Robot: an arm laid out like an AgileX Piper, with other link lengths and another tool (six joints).
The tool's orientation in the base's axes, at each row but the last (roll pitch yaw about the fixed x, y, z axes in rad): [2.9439 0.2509 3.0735]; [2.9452 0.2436 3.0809]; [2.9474 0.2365 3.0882]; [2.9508 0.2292 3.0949]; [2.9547 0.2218 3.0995]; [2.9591 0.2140 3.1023]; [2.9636 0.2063 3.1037]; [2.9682 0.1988 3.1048]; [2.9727 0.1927 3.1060]
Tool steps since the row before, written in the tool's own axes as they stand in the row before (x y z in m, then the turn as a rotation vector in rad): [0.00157 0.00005 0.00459 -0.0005 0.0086 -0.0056]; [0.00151 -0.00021 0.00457 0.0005 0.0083 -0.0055]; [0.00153 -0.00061 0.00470 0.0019 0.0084 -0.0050]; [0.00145 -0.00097 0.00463 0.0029 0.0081 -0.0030]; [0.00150 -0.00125 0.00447 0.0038 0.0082 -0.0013]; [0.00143 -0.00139 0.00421 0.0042 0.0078 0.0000]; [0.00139 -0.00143 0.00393 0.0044 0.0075 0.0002]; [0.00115 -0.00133 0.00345 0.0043 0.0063 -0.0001]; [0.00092 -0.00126 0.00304 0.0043 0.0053 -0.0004]
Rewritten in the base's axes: [-0.00034 0.00098 -0.00474 -0.0008 0.0074 0.0071]; [-0.00033 0.00071 -0.00475 -0.0017 0.0072 0.0067]; [-0.00036 0.00033 -0.00496 -0.0030 0.0074 0.0059]; [-0.00034 -0.00006 -0.00494 -0.0035 0.0076 0.0037]; [-0.00046 -0.00038 -0.00484 -0.0040 0.0080 0.0019]; [-0.00049 -0.00058 -0.00460 -0.0041 0.0078 0.0005]; [-0.00054 -0.00069 -0.00432 -0.0043 0.0076 0.0002]; [-0.00044 -0.00070 -0.00378 -0.0042 0.0063 0.0003]; [-0.00031 -0.00072 -0.00333 -0.0043 0.0053 0.0004]
